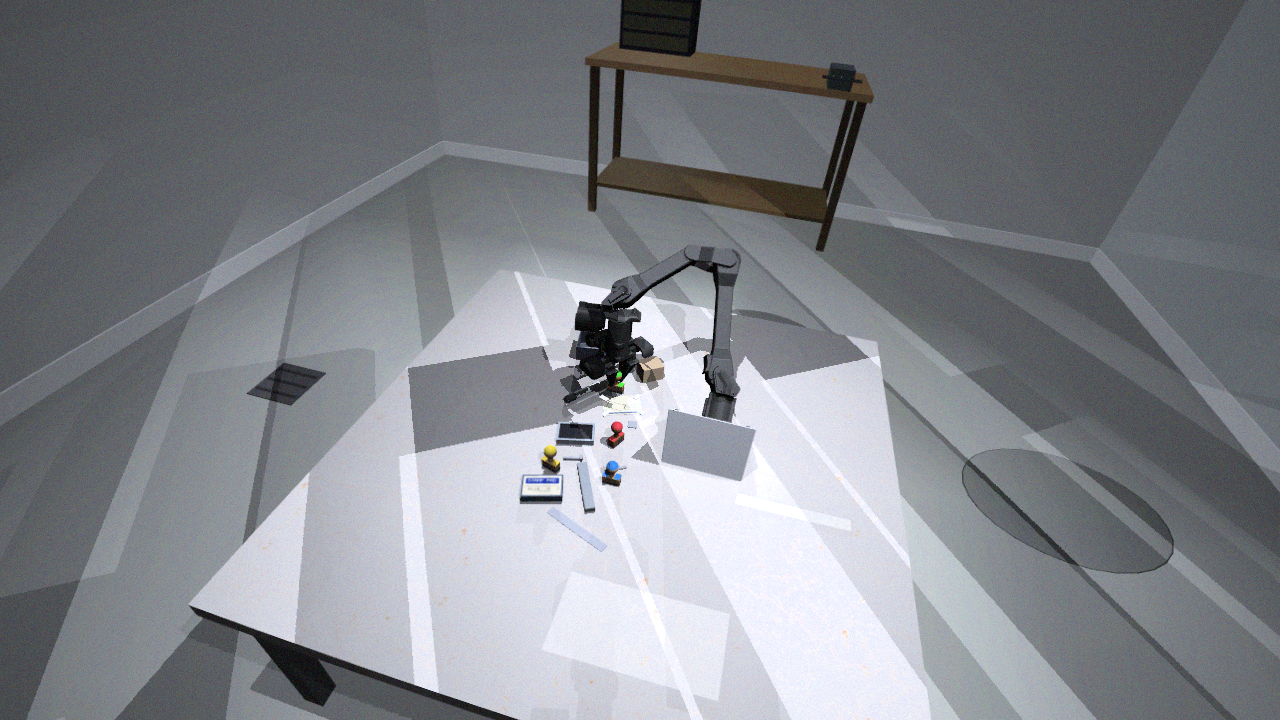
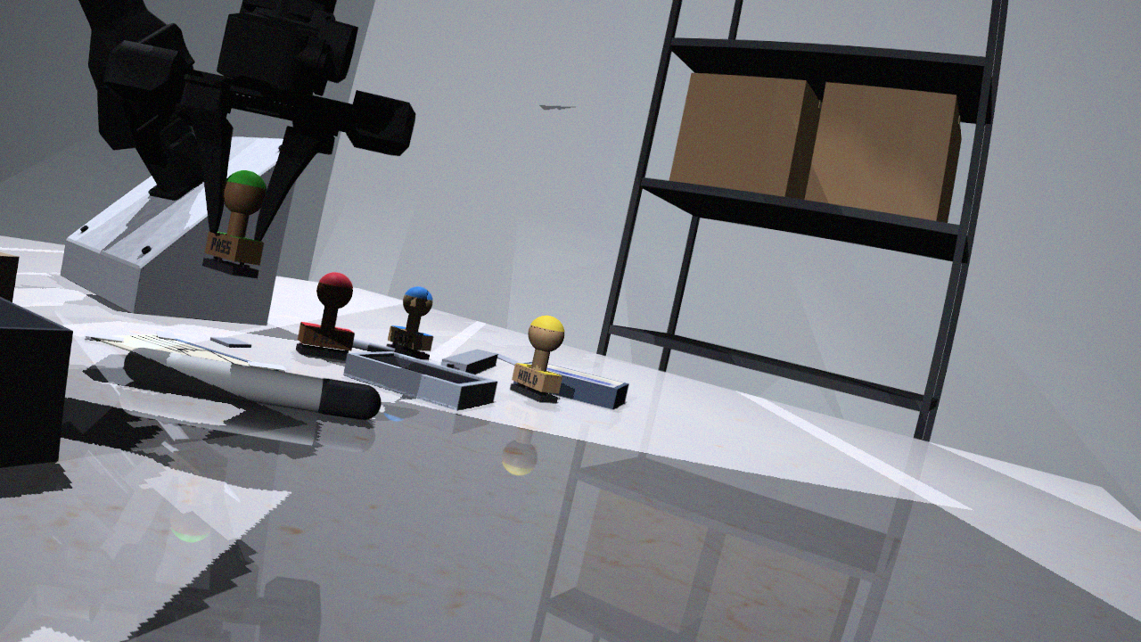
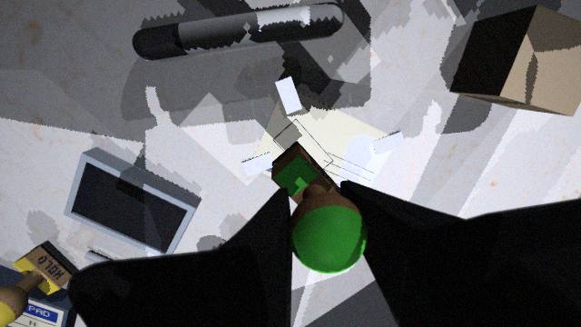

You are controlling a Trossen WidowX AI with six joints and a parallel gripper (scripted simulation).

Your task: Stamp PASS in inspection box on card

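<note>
Now: gripper tip 20 mm past the cream card, 10 mm to the left of it and 80 mm above it. Round my gripper tip: red stamp (40 mm behind, 120 mm to the left, 60 mm below); then green stamp (right at my gripper tip); then ink pad (60 mm ahead, 130 mm to the left, 80 mm below).
</note>
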